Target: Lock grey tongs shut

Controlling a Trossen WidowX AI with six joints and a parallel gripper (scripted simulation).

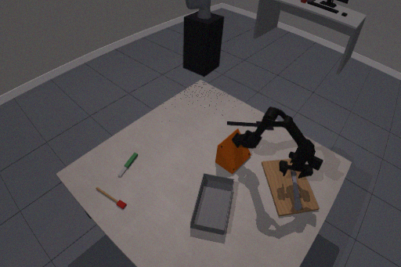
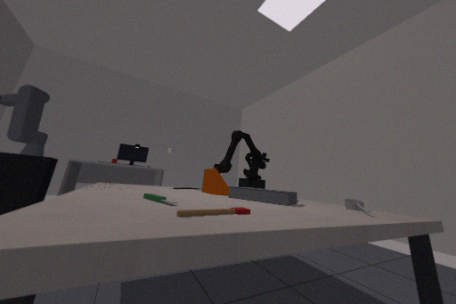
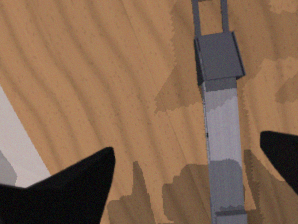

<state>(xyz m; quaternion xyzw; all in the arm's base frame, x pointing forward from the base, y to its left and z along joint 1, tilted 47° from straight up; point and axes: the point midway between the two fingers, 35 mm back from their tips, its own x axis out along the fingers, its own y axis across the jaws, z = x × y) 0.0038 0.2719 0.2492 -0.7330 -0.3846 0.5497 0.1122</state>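
Right now the yellow lock piece is 1 cm behind my gripper tip, 3 cm to the left of it and 3 cm below it. From my gripper tip the other things lie so: black spatula 29 cm behind, 39 cm to the right, 5 cm below; wooden board 2 cm ahead, 1 cm to the left, 4 cm below; grey roasting tin 38 cm ahead, 27 cm to the right, 2 cm below.
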